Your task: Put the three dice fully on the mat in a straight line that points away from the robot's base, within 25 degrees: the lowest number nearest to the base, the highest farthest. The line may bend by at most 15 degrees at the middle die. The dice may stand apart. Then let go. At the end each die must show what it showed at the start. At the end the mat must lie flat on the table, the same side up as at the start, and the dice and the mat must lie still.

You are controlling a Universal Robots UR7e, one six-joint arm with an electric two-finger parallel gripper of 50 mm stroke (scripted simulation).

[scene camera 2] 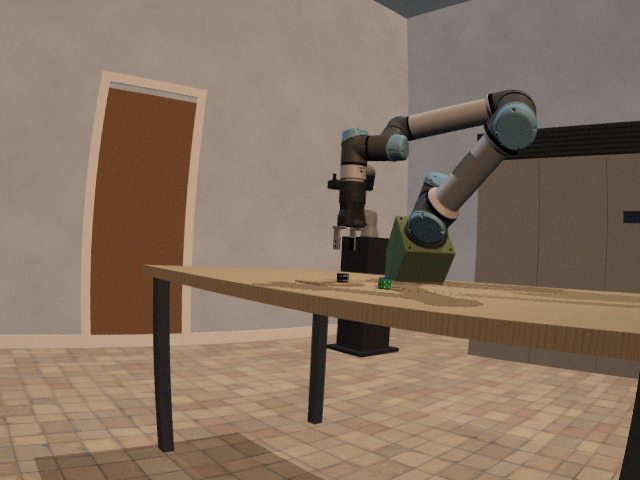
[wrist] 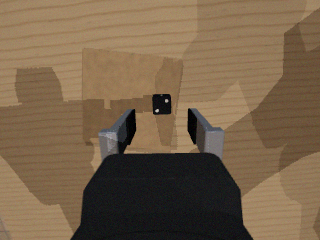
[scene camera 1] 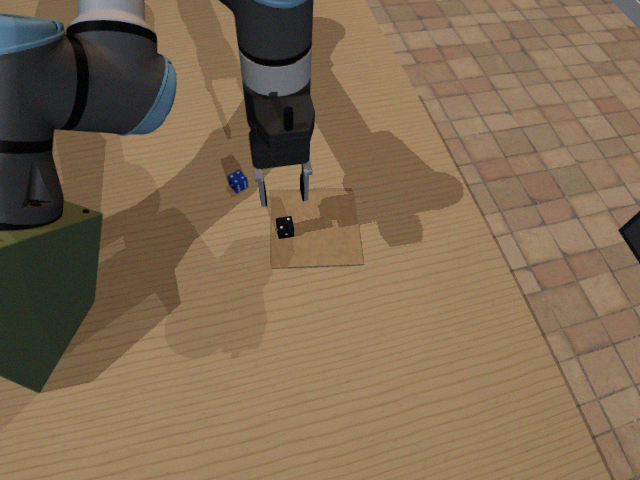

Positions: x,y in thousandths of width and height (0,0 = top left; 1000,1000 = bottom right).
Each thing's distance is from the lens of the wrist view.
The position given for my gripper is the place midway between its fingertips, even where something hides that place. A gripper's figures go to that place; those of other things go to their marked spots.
my gripper (wrist: 505,498): 17 cm
tan square mat (wrist: 352,344): 26 cm
